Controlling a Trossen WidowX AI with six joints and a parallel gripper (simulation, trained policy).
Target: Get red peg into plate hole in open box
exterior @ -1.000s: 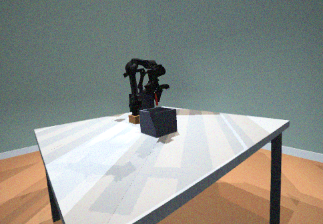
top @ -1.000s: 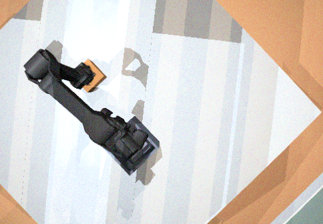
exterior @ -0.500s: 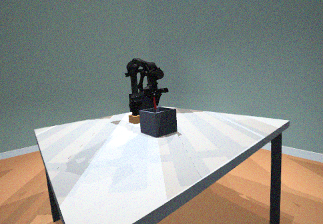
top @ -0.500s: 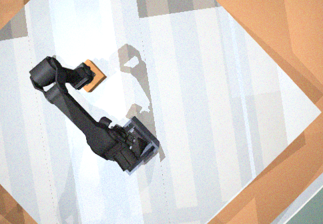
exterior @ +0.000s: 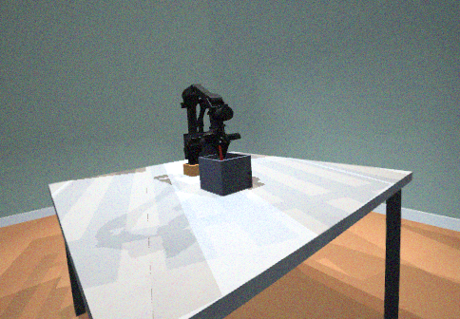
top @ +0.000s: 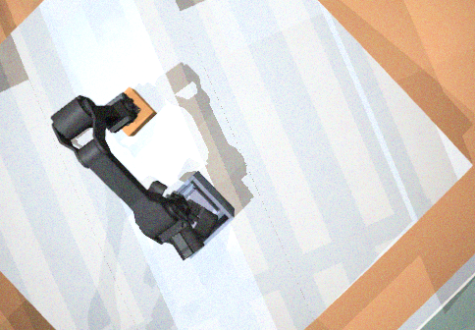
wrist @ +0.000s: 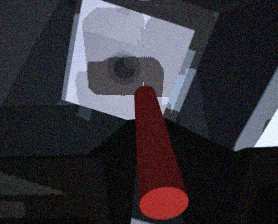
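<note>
Now: gripper tip 20 mm below the red peg and 10 mm to the left of it. From my gripper tip the other things lie so: plate: 80 mm below, 30 mm ahead, 20 mm to the right.
</note>
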